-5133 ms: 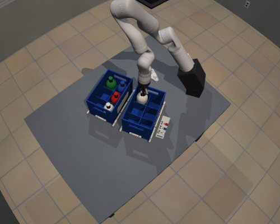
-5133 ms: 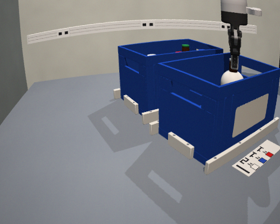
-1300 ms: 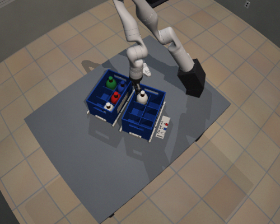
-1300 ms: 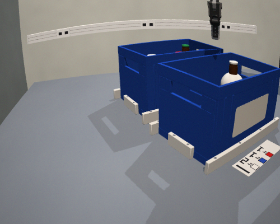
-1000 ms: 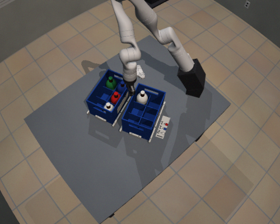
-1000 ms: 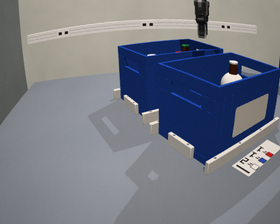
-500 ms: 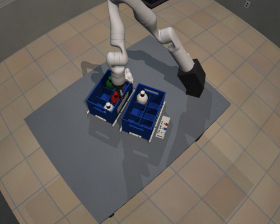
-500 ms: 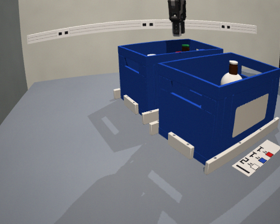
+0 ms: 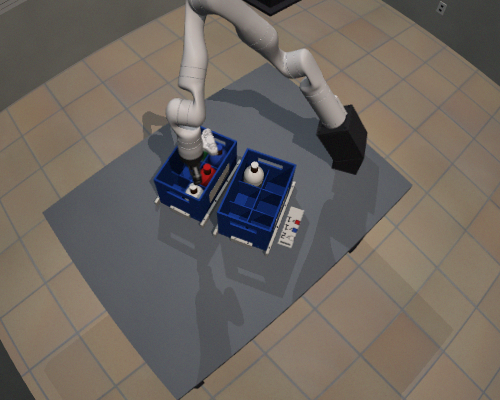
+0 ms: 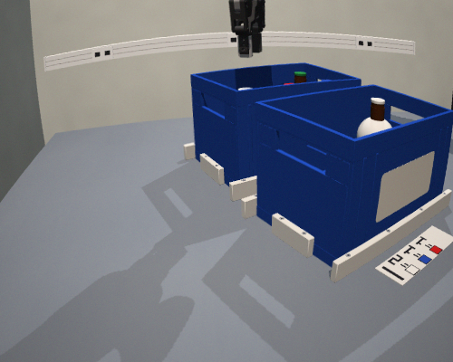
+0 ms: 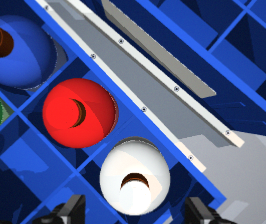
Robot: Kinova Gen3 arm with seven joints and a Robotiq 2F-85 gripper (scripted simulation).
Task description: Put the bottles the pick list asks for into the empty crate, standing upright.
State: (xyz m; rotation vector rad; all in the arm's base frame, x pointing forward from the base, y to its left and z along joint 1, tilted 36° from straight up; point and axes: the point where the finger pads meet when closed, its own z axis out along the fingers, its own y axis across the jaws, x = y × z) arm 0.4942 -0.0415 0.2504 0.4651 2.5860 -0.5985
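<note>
The red-label bottle lies 8 cm behind my hand, 3 cm to the right of it and 15 cm below it. The rest, counted from my hand: white bottle 20 cm behind, 8 cm to the left, 15 cm below; green-label bottle 13 cm behind, 14 cm to the right, 15 cm below; blue-label bottle 16 cm behind, 6 cm to the right, 15 cm below.
</note>
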